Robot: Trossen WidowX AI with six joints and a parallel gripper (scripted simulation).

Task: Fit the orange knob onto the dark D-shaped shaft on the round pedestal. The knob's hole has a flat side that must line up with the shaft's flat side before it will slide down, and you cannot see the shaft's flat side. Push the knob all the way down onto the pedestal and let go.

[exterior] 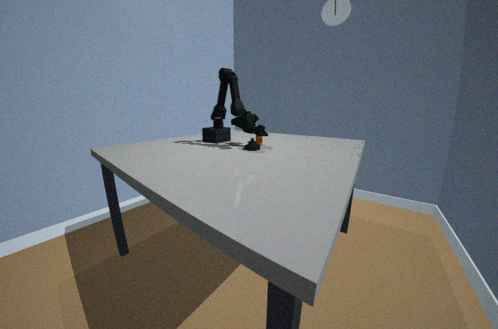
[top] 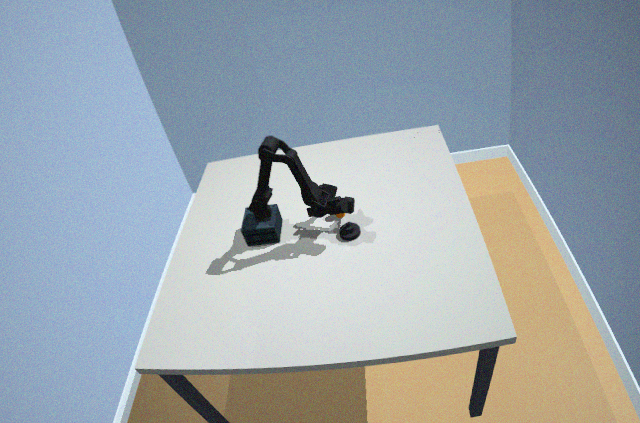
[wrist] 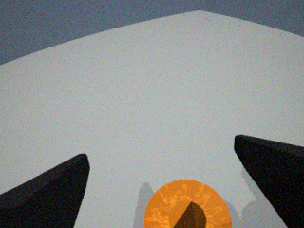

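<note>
Right now my gripper tip is 10 mm past the orange knob, 40 mm to the left of it and 30 mm above it. Also, from my gripper tip: round pedestal (20 mm ahead, 160 mm to the right, 30 mm below).
</note>
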